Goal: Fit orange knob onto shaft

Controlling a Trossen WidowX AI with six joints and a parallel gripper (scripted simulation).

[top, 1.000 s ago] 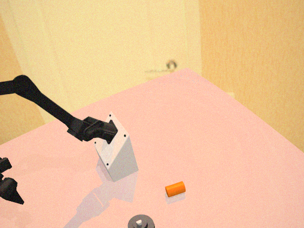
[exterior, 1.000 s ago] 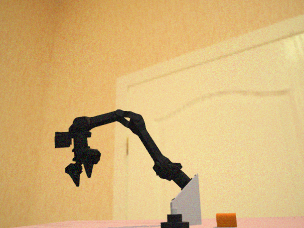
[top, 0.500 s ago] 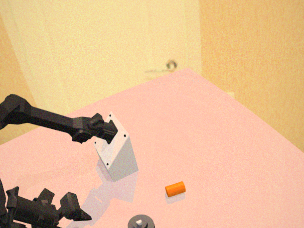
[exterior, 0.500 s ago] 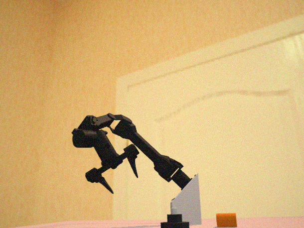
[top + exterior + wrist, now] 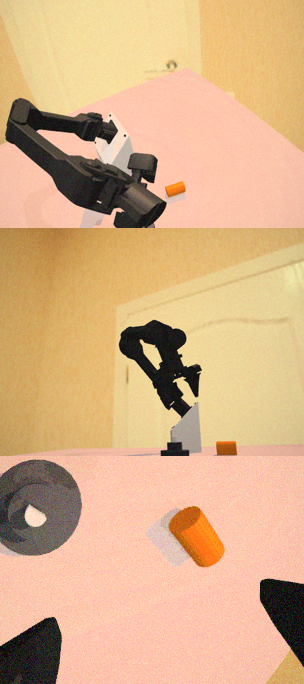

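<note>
My gripper tip is 60 mm past the orange knob, 100 mm to the right of it and 140 mm above it. From my gripper tip the other things lie so: round pedestal: 10 mm ahead, 50 mm to the right, 130 mm below.
</note>
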